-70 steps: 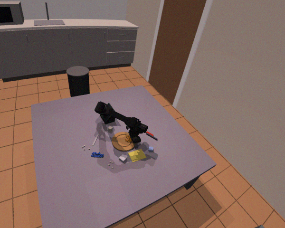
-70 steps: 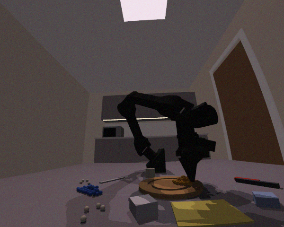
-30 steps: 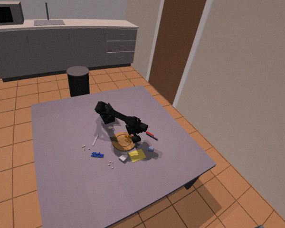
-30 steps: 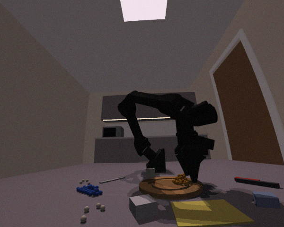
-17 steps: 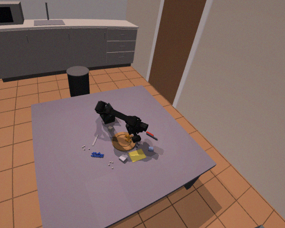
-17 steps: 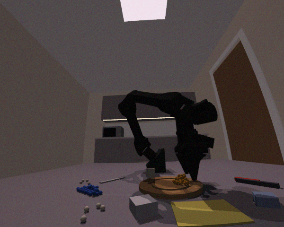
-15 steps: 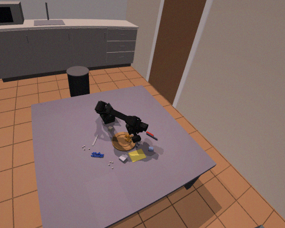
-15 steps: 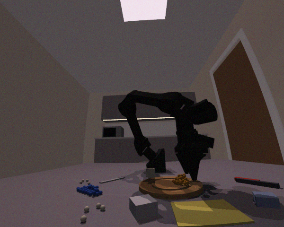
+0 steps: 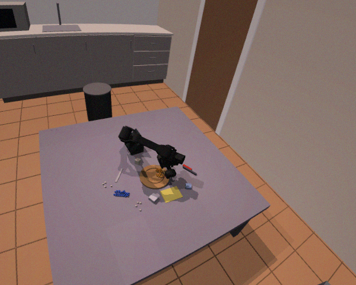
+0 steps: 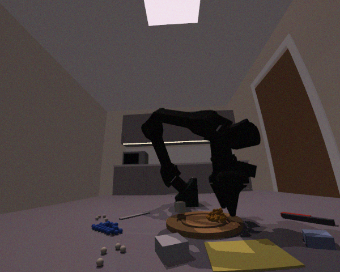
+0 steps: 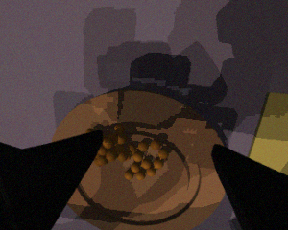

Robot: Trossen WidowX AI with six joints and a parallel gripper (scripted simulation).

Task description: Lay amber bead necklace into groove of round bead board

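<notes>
Right now the round wooden bead board is 6 cm to the right of my gripper tip, 3 cm behind it and 2 cm below it. From my gripper tip the other things lie so: blue block 15 cm ahead, 9 cm to the left, 2 cm below; then red-and-black tool 19 cm to the left, 3 cm below, 3 cm ahead; then yellow pad 14 cm ahead, 4 cm to the right, 3 cm below.
</notes>
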